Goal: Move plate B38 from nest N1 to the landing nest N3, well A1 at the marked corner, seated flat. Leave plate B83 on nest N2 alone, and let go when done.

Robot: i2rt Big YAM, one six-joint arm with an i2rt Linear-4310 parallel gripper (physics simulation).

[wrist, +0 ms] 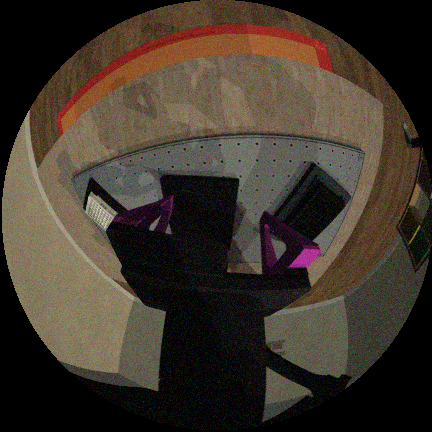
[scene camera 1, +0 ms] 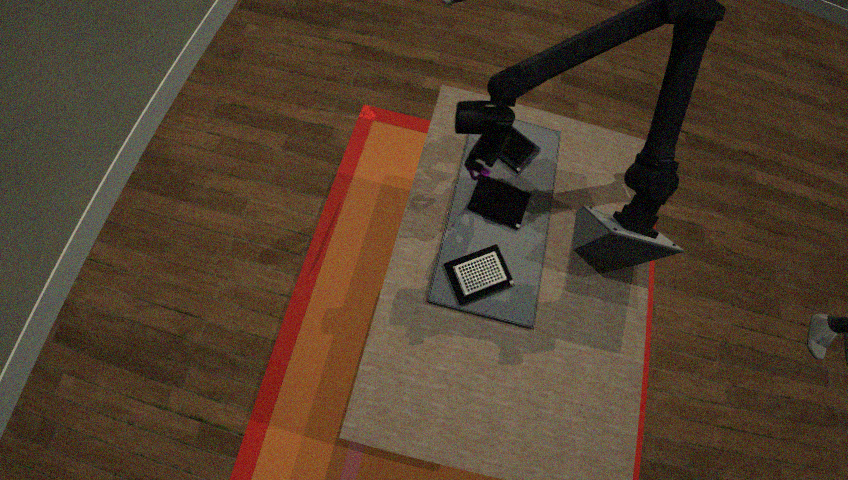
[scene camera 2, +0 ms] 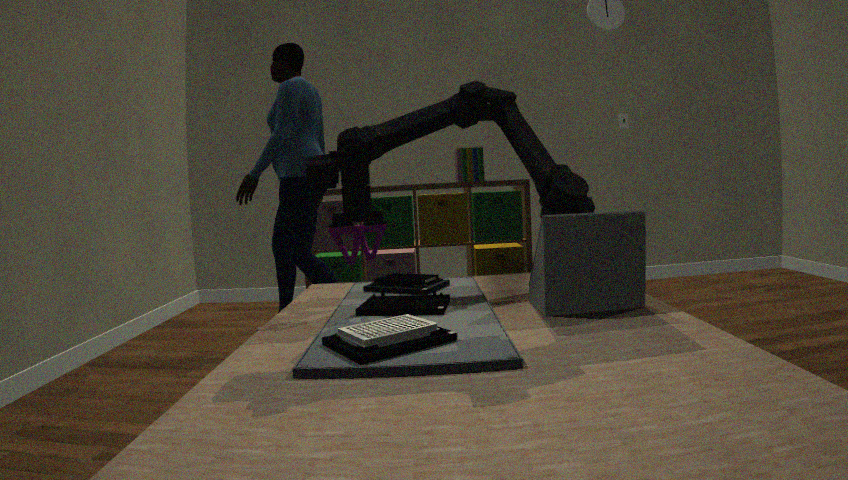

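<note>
A white well plate (scene camera 1: 482, 273) (scene camera 2: 386, 329) (wrist: 101, 212) sits on a black nest (scene camera 1: 461, 297) (scene camera 2: 364, 355) at the board's near end. The black middle nest (scene camera 1: 499, 202) (scene camera 2: 401, 305) (wrist: 200, 205) shows no plate that I can make out; it is very dark. A dark plate (scene camera 1: 518, 148) (scene camera 2: 407, 278) (wrist: 321, 204) is on the far nest. The labels B38, B83 and N1 to N3 are not readable. My gripper (scene camera 1: 478, 171) (scene camera 2: 361, 256) (wrist: 218, 207) is open and empty, its purple fingers pointing down above the board between the middle and far nests, toward the left edge.
The nests stand on a grey perforated board (scene camera 1: 523, 297) (scene camera 2: 476, 359) (wrist: 257, 150) on the wooden table (scene camera 1: 476, 392) (scene camera 2: 416, 434). The arm's grey base block (scene camera 1: 618, 249) (scene camera 2: 589, 264) stands right of the board. A person (scene camera 2: 297, 124) is behind the table in scene camera 2.
</note>
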